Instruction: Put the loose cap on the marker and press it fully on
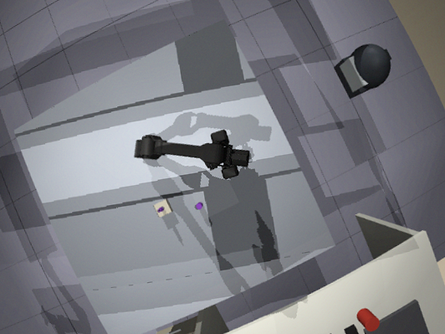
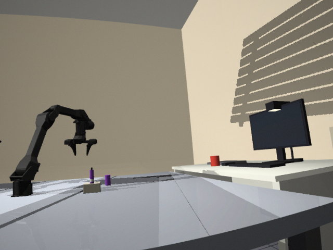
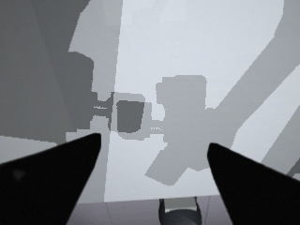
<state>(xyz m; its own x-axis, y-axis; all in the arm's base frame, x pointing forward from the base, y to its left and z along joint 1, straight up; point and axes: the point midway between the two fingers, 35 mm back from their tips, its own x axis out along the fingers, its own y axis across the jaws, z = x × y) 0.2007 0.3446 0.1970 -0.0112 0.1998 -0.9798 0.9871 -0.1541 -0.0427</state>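
Now: gripper tip 160 mm short of the purple cap, 220 mm to the left of it and 140 mm above it. Also, from my gripper tip: beige holder block: 90 mm ahead, 390 mm to the right, 150 mm below; then purple marker: 90 mm ahead, 390 mm to the right, 90 mm below.
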